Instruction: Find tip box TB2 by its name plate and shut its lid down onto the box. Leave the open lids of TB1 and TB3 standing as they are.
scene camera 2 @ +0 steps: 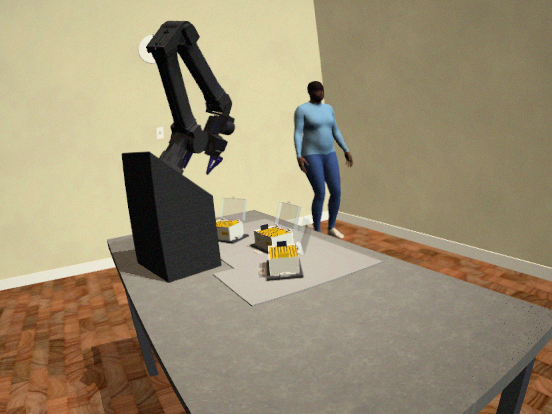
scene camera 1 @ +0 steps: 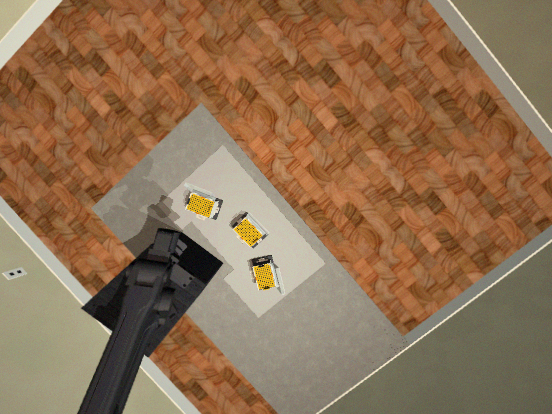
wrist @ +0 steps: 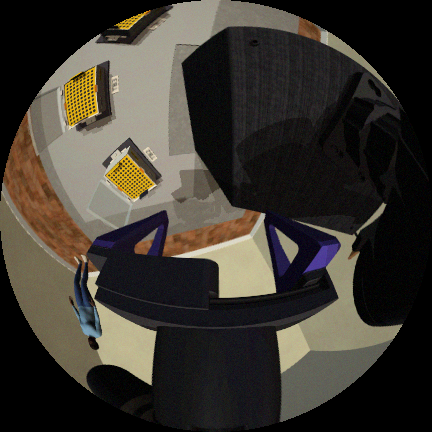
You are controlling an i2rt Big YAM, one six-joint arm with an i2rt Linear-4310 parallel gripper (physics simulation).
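Places are measured from the arm's base along level axes (x ahead, y left, z up), in millimetres.
Where they show: gripper, fingertip midpoint: [scene camera 2: 195, 171] [wrist: 215, 215]; arm's base, origin of the base link: [scene camera 2: 166, 170] [scene camera 1: 157, 308] [wrist: 364, 129].
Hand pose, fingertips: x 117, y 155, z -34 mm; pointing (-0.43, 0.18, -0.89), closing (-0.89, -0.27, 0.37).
Things, the pixels of their top centre, and the offset from my fingertips. Level surfaces: height alone.
- white box with a yellow tip rack, middle of its top: [wrist: 129, 183] [scene camera 2: 223, 219] [scene camera 1: 198, 205] 107 mm ahead, 110 mm left, 217 mm down
- TB3, middle of its top: [wrist: 75, 97] [scene camera 2: 272, 227] [scene camera 1: 247, 233] 229 mm ahead, 117 mm right, 217 mm down
- light mat, its level: 292 mm down
- grey table, its level: 295 mm down
TB2 is the white box with a yellow tip rack [scene camera 1: 201, 205] [scene camera 2: 230, 230] [wrist: 131, 177]; its plate [wrist: 149, 153] lies beside it in the wrist view. Its clear lid [scene camera 1: 201, 191] [scene camera 2: 234, 208] [wrist: 110, 203] stands open. TB3 [scene camera 1: 248, 231] [scene camera 2: 272, 237] [wrist: 82, 97] is the middle box, with its lid [scene camera 2: 288, 215] [wrist: 47, 120] open. TB1 [scene camera 1: 263, 276] [scene camera 2: 283, 261] [wrist: 132, 20] stands at the other end, with its lid [scene camera 1: 279, 278] [scene camera 2: 305, 240] open. My gripper [scene camera 2: 197, 167] [wrist: 215, 215] is open and empty, high above the table beside the black pedestal. In scene camera 1 the arm hides the fingers.
The boxes stand on a light mat [scene camera 1: 300, 265] [scene camera 2: 325, 267] on the grey table [scene camera 1: 320, 330] [scene camera 2: 350, 325]. The black pedestal [scene camera 1: 202, 257] [scene camera 2: 175, 220] [wrist: 280, 75] rises at the table's side. A person [scene camera 2: 317, 130] [wrist: 87, 320] stands beyond the table.
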